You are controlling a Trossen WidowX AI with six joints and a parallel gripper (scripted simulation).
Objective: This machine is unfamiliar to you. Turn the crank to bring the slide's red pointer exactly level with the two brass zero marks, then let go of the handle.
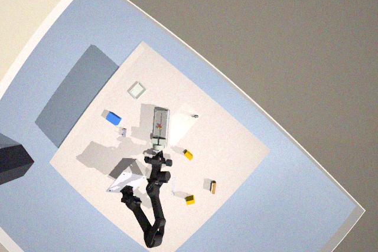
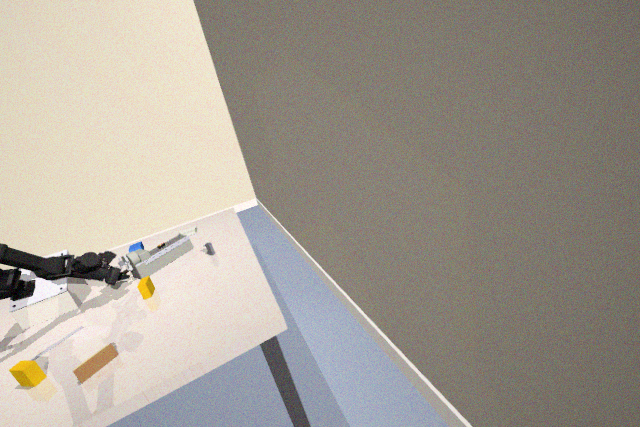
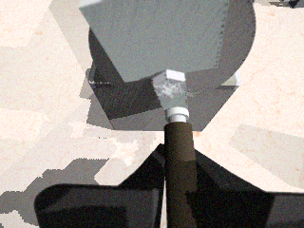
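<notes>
The dark brown crank handle is 1 cm behind my gripper tip, 1 cm to the right of it and 3 cm above it. Round my gripper tip: blue block 10 cm behind, 41 cm to the left, 1 cm below; then crank 4 cm above; then red pointer 13 cm ahead, 13 cm to the left, 5 cm above.
</notes>
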